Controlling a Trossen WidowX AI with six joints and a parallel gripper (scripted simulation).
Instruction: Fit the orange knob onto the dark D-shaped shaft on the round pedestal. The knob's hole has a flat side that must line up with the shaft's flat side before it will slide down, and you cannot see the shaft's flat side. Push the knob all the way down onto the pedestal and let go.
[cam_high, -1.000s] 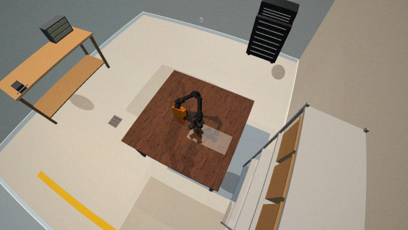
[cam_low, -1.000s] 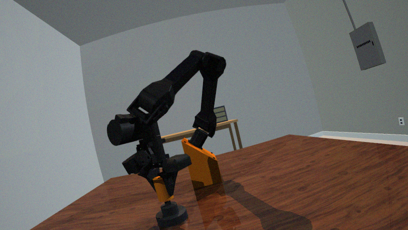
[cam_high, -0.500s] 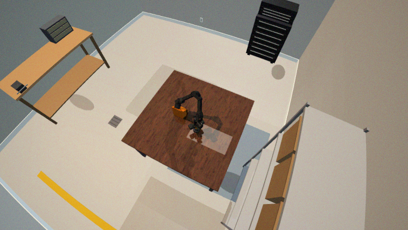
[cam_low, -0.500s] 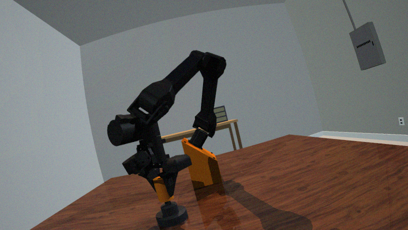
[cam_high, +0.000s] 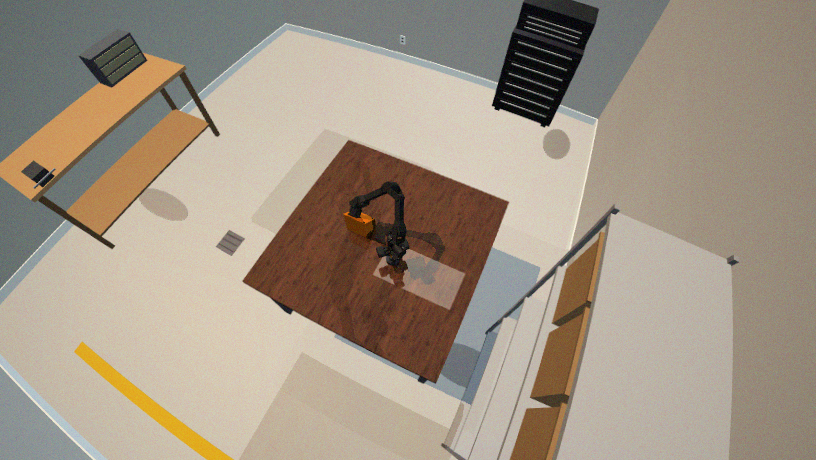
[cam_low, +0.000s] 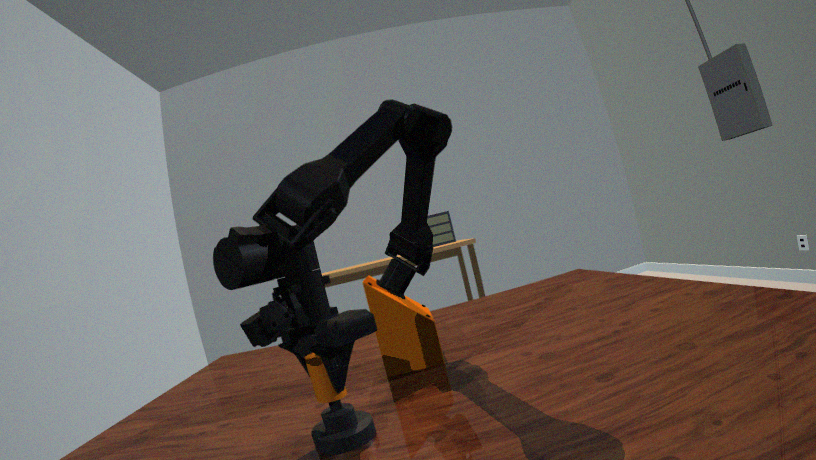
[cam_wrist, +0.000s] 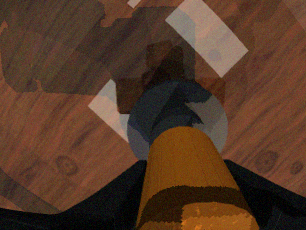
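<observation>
Right now my gripper tip is 2 cm below the orange knob. Round my gripper tip: dark pedestal (4 cm below).
</observation>
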